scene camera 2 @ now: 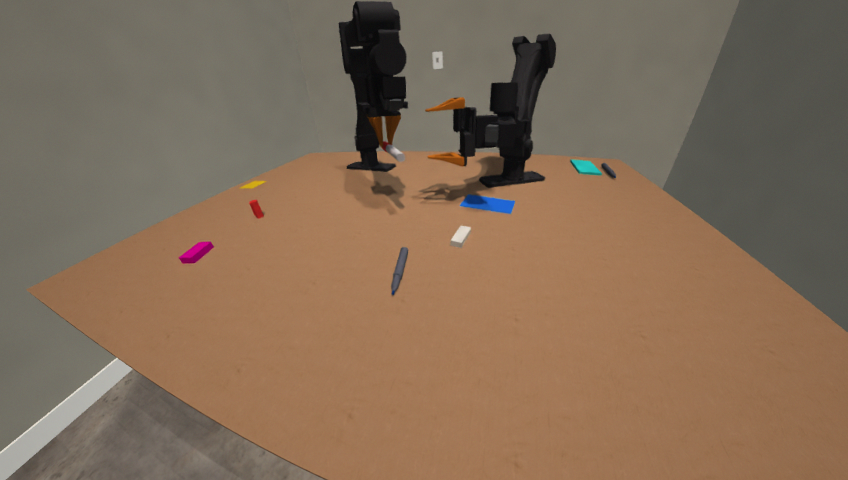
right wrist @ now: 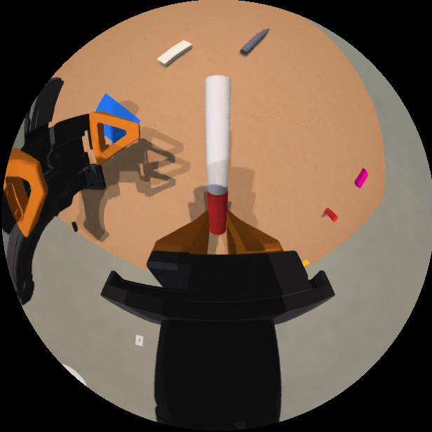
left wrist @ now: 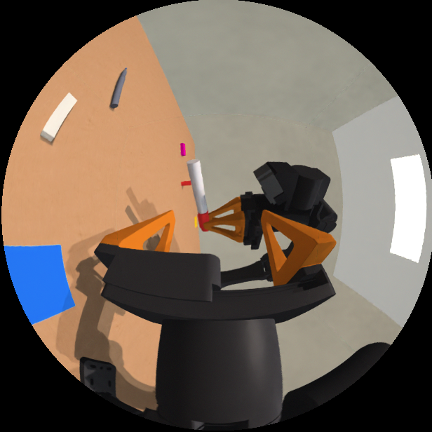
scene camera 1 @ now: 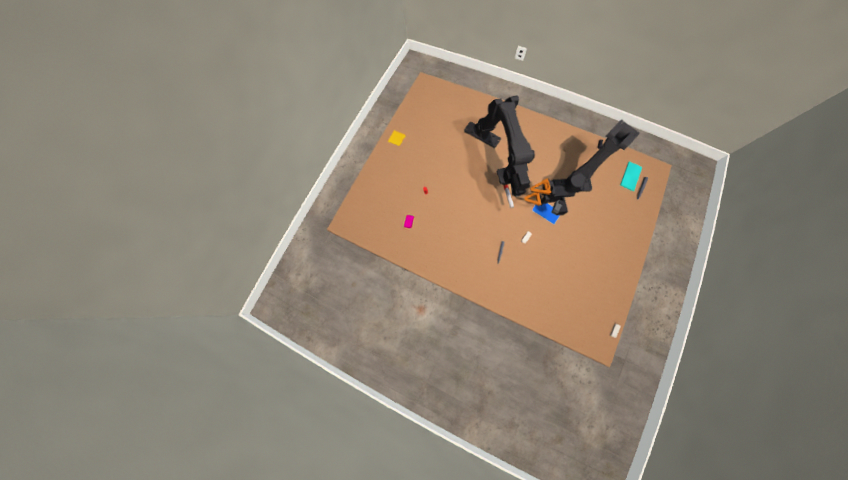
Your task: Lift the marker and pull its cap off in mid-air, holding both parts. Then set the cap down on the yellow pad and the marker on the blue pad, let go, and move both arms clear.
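Pixels of known places: left gripper, fingertip midpoint: [scene camera 2: 427, 134] [scene camera 1: 527, 194]; right gripper, fingertip midpoint: [scene camera 2: 385, 146] [scene camera 1: 504, 183]; left arm's base at its link origin: [scene camera 2: 512, 180]; right arm's base at its link origin: [scene camera 2: 370, 167] [scene camera 1: 482, 135].
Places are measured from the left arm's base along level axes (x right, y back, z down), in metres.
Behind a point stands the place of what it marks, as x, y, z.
The marker [scene camera 1: 509, 199] {0.367, -0.117, -0.152} [scene camera 2: 395, 153] {0.366, -0.138, -0.150} [left wrist: 197, 182] [right wrist: 218, 135] has a white body and a red cap [left wrist: 203, 220] [right wrist: 217, 201], joined in mid-air. My right gripper [scene camera 2: 385, 141] {0.378, -0.033, -0.145} [right wrist: 217, 215] is shut on the cap, and the white body sticks out from its fingertips. My left gripper [scene camera 2: 427, 133] {0.291, -0.105, -0.175} [left wrist: 217, 214] is open and empty, fingers wide apart, beside the marker's right side in scene camera 2. The blue pad [scene camera 1: 551, 217] {0.129, -0.165, -0.001} [scene camera 2: 487, 205] {0.153, -0.143, -0.001} [left wrist: 35, 280] lies below the left arm. The yellow pad [scene camera 1: 396, 137] {0.903, 0.350, -0.001} [scene camera 2: 252, 184] {0.905, 0.348, -0.001} [right wrist: 305, 263] lies at the table's left edge in the scene views.
A red cylinder [scene camera 1: 425, 190] {0.749, -0.003, -0.046} [scene camera 2: 256, 209] {0.747, -0.003, -0.026} and magenta block [scene camera 1: 408, 221] {0.842, -0.152, -0.015} [scene camera 2: 196, 252] {0.829, -0.165, -0.015} lie left. A white block [scene camera 1: 526, 237] {0.269, -0.264, -0.012} [scene camera 2: 460, 236] {0.272, -0.273, -0.012} and grey pen [scene camera 1: 500, 252] {0.402, -0.331, -0.013} [scene camera 2: 399, 270] {0.400, -0.340, -0.014} lie in front of the arms. A teal block [scene camera 1: 631, 176] {-0.322, 0.034, -0.008} [scene camera 2: 585, 167] {-0.310, 0.021, -0.008} and dark pen [scene camera 1: 642, 187] {-0.359, -0.034, -0.016} [scene camera 2: 608, 170] {-0.351, -0.040, -0.013} lie right.
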